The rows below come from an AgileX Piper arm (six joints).
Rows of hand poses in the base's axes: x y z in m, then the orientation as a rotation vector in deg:
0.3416 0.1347 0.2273 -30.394 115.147 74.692
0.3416 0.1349 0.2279 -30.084 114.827 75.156
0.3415 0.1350 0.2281 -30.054 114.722 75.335
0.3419 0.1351 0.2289 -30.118 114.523 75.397
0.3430 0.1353 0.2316 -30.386 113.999 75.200
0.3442 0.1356 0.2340 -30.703 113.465 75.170
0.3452 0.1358 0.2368 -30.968 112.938 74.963
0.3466 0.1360 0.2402 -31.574 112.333 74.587
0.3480 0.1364 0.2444 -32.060 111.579 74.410
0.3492 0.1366 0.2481 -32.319 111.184 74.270
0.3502 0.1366 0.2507 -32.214 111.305 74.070
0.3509 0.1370 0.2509 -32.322 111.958 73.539
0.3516 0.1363 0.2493 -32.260 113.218 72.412
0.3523 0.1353 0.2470 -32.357 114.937 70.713
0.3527 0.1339 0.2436 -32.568 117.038 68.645
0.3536 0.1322 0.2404 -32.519 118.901 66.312
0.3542 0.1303 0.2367 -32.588 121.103 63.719
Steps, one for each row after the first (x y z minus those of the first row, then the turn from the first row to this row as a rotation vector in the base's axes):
0.0000 0.0002 0.0006 0.491 0.059 -0.045
-0.0001 0.0003 0.0008 0.644 0.074 0.001
0.0003 0.0004 0.0016 0.760 -0.063 0.041
0.0014 0.0006 0.0043 0.852 -0.621 0.044
0.0026 0.0009 0.0067 1.020 -1.118 0.159
0.0036 0.0011 0.0095 1.110 -1.682 0.158
0.0050 0.0013 0.0129 1.052 -2.472 0.300
0.0064 0.0017 0.0171 1.208 -3.247 0.434
0.0076 0.0019 0.0208 1.264 -3.677 0.486
0.0086 0.0019 0.0234 1.130 -3.657 0.338
0.0093 0.0023 0.0236 0.487 -3.447 0.264
0.0100 0.0016 0.0220 -0.725 -3.017 -0.105
0.0107 0.0006 0.0197 -2.514 -2.532 -0.543
0.0111 -0.0008 0.0163 -4.722 -1.925 -0.985
0.0120 -0.0025 0.0131 -6.874 -1.523 -1.740
0.0126 -0.0044 0.0094 -9.370 -0.958 -2.437

